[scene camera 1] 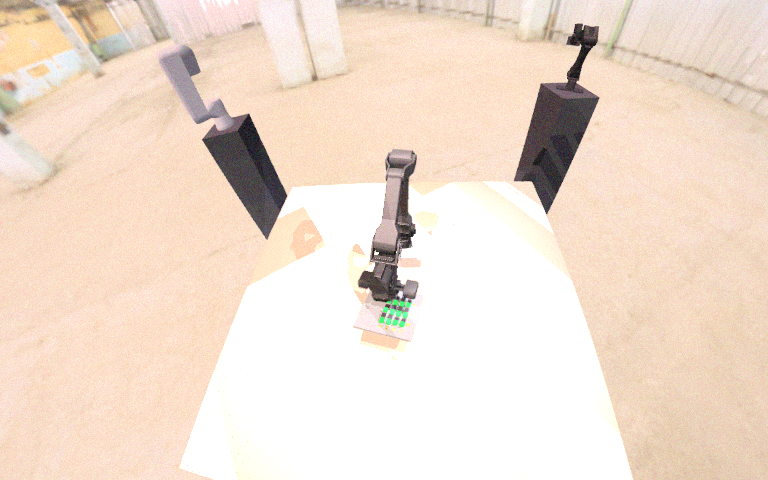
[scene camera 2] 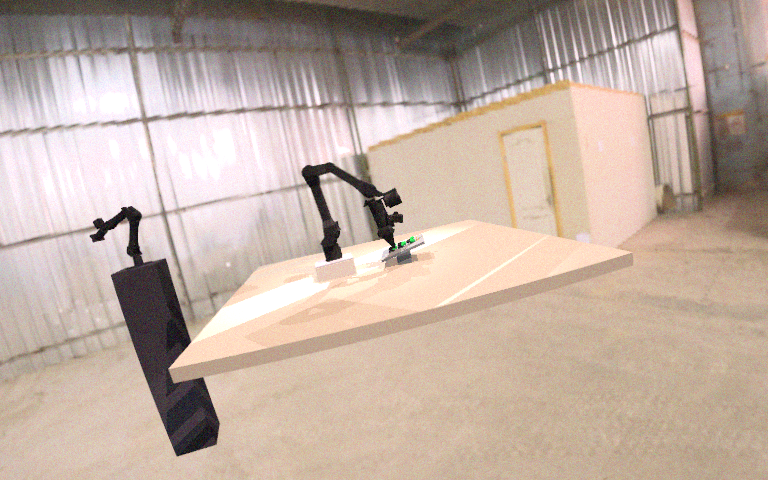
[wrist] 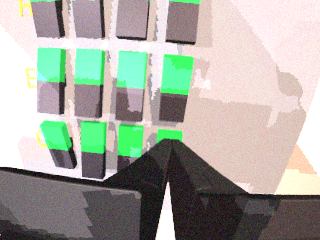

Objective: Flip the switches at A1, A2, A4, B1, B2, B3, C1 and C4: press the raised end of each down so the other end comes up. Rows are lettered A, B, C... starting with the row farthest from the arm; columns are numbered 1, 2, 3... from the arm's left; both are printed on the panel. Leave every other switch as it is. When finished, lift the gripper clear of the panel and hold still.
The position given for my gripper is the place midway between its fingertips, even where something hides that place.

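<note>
Scene camera 1 shows my gripper (scene camera 1: 389, 300). The wrist view shows the gripper (wrist: 170, 146) and a switch (wrist: 56, 137).
</note>
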